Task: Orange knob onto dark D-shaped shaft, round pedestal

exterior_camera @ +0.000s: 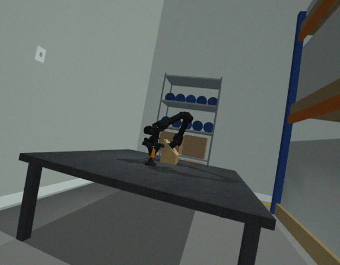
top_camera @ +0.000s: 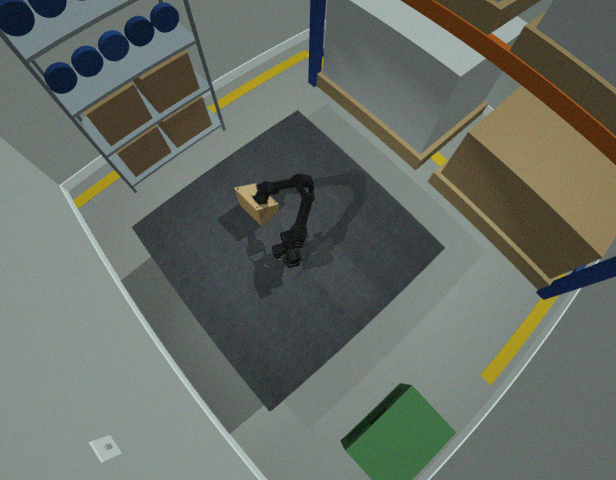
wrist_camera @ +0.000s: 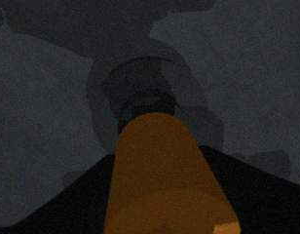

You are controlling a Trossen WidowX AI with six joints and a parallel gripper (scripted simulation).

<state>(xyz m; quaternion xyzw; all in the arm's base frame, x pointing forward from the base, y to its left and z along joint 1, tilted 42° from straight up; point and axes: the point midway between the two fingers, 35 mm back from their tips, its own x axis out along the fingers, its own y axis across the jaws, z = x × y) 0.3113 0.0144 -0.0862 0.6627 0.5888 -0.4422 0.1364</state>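
My gripper tip is now 2 cm below the orange knob. Also, from my gripper tip: dark round pedestal (4 cm below).
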